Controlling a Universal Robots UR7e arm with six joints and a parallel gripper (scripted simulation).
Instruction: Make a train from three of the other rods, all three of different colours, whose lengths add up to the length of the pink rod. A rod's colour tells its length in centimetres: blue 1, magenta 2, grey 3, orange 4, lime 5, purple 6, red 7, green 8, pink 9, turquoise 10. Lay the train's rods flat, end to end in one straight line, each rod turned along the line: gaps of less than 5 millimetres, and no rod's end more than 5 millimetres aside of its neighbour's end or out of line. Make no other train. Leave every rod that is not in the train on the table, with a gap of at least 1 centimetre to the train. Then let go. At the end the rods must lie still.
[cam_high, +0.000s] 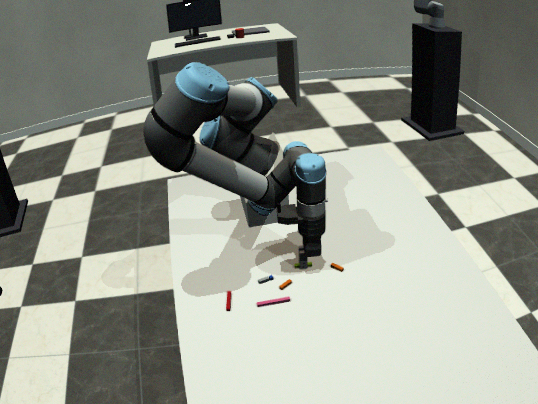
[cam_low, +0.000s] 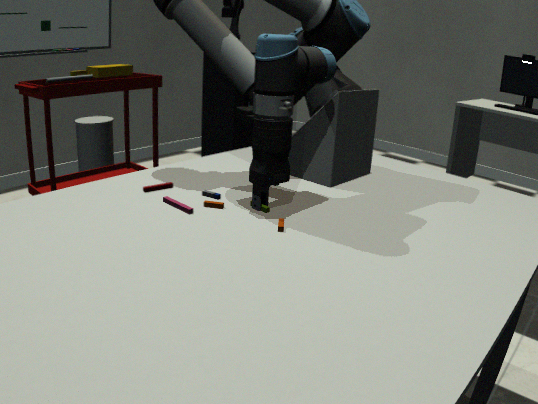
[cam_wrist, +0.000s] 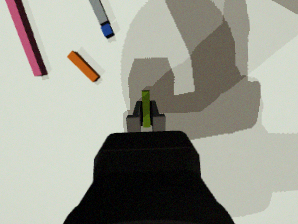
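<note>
My gripper is now 1 cm above the lime rod. Round my hand: grey rod 2 cm ahead, 12 cm to the right, 1 cm below; pink rod 11 cm ahead, 13 cm to the right, 1 cm below; blue rod 1 cm ahead, 10 cm to the right, 1 cm below.
</note>
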